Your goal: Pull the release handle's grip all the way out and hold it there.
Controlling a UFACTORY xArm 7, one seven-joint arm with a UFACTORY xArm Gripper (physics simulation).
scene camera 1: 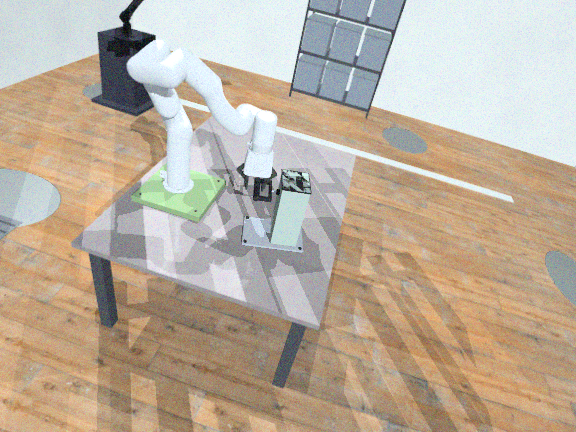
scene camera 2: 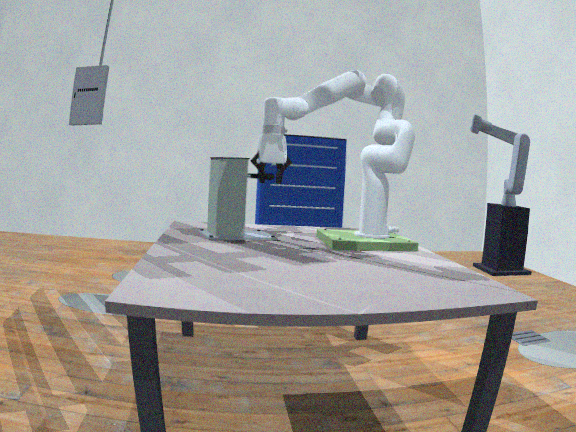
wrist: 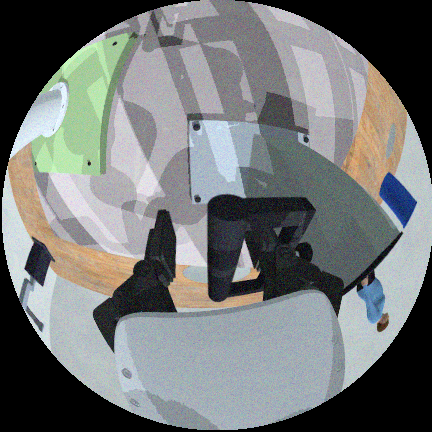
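The release handle's black grip (scene camera 1: 263, 191) (wrist: 222, 252) is an upright bar on a bracket at the side of a pale green housing (scene camera 1: 290, 217) (scene camera 2: 228, 200) (wrist: 335, 200). The housing stands on a grey base plate (scene camera 1: 256, 229) (wrist: 214, 160). My gripper (scene camera 1: 258, 182) (scene camera 2: 272, 178) (wrist: 207, 219) is open around the grip bar. In the wrist view one finger is left of the bar, with a gap to it. The other finger is on the bracket's side, inside the handle's opening and partly hidden by the handle. Contact with the bar cannot be made out.
My arm stands on a green plate (scene camera 1: 204, 206) (scene camera 2: 370, 244) (wrist: 75, 132) on the same table (scene camera 1: 225, 280) (scene camera 2: 320, 297). A blue cabinet (scene camera 2: 315, 175) (wrist: 398, 200), a dark pedestal (scene camera 1: 125, 72) (scene camera 2: 505, 240) with another arm, and a person (wrist: 372, 300) are beyond the table.
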